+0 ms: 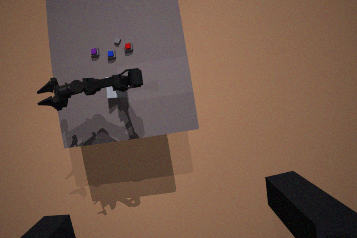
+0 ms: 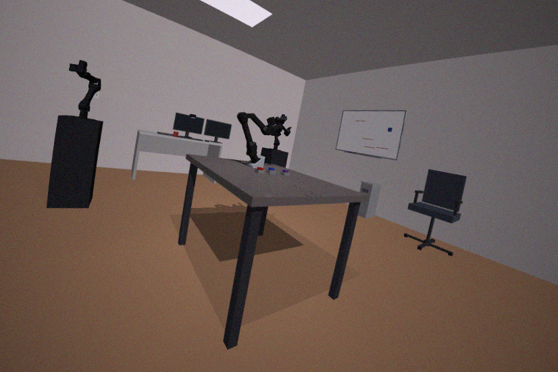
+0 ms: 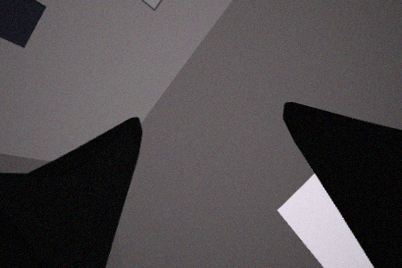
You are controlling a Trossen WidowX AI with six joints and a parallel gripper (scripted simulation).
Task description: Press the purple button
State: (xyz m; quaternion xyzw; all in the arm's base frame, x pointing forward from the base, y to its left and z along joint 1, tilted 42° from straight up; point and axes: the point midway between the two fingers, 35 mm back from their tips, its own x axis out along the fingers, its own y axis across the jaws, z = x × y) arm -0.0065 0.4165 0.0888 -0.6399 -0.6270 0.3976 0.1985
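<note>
My gripper tip is 270 mm short of the purple button, 160 mm to the left of it and 380 mm above it. The rest, counted from my gripper tip: red button 260 mm ahead, 380 mm to the right, 380 mm below; then blue button 230 mm ahead, 270 mm to the right, 380 mm below; then small grey block 310 mm ahead, 310 mm to the right, 400 mm below.
</note>
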